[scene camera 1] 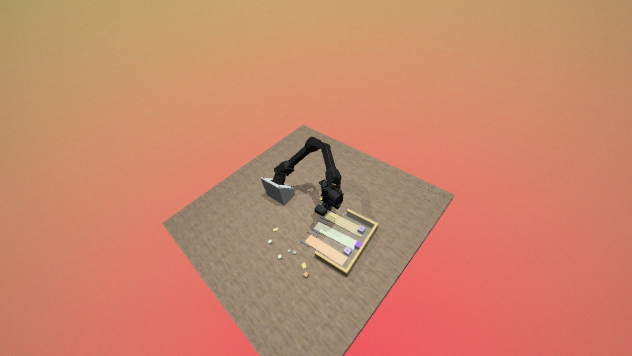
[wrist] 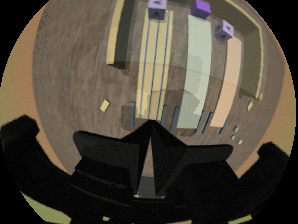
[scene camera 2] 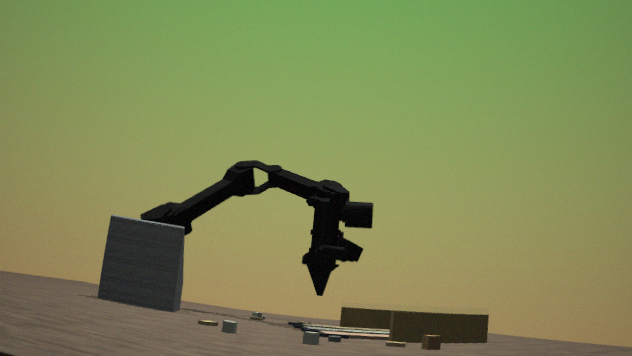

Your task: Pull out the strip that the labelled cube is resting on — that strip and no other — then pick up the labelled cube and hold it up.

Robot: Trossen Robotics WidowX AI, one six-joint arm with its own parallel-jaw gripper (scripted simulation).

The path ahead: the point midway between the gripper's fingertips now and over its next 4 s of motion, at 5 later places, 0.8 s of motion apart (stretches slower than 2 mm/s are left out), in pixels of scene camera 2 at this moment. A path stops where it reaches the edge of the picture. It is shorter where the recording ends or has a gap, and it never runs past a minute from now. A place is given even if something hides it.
My gripper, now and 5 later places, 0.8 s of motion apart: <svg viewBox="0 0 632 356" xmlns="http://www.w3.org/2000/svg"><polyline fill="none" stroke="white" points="319,295 319,309 316,324 303,324 287,322 271,320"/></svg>
